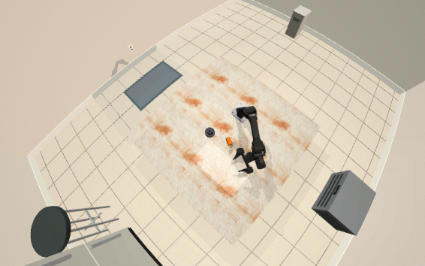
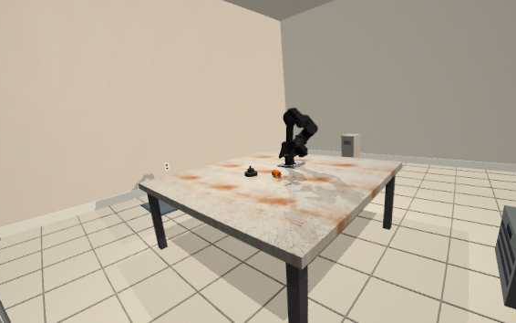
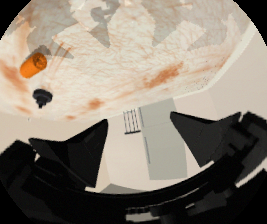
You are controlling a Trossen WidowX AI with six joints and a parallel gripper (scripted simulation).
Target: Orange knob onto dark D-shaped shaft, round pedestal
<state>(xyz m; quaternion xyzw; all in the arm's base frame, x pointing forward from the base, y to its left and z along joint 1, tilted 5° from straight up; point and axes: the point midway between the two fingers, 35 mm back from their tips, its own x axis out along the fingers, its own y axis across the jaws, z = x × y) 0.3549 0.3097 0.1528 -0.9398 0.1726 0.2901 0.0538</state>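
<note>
Right now my gripper tip is 130 mm past the orange knob, 180 mm to the left of it and 140 mm above it. From my gripper tip the other things lie so: dark round pedestal 70 mm behind, 360 mm to the right, 130 mm below.
</note>
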